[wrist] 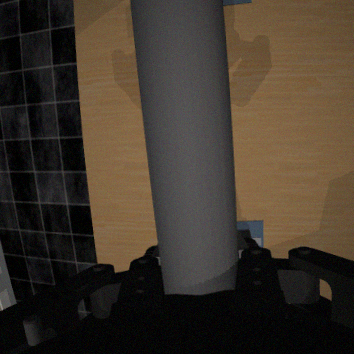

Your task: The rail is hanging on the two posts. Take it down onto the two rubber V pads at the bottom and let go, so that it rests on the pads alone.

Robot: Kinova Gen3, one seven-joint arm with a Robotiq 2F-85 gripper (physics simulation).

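Places are measured from the arm's base along level axes (x ahead, y left, z up), in millimetres.
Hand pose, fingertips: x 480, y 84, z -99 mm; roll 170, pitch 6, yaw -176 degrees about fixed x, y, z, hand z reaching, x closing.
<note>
After its pixels a point has its place.
The rail [192, 140] @[x 475, y 13, z -29 mm] is a thick grey round bar. It runs from the top edge of the wrist view down to the gripper, leaning slightly, and stands above the wooden table top. My gripper [201, 249] @[x 480, y 84, z -99 mm] is shut on the rail, with one black finger against each side of it near the bottom of the view. A blue piece [254, 226] @[x 432, y 132, z -241 mm] with dark and pale parts shows partly behind the right finger. Another blue edge [237, 2] @[x 448, y -102, z -241 mm] shows at the top, right of the rail. I cannot tell whether these belong to the posts or the V pads. The rail's contact with the posts is out of sight.
The wooden table top [300, 130] @[x 387, y 27, z -242 mm] lies below the rail, with shadows on both sides of it. Its left edge borders a dark tiled floor [40, 150]. A pale grey object [5, 280] shows at the lower left edge.
</note>
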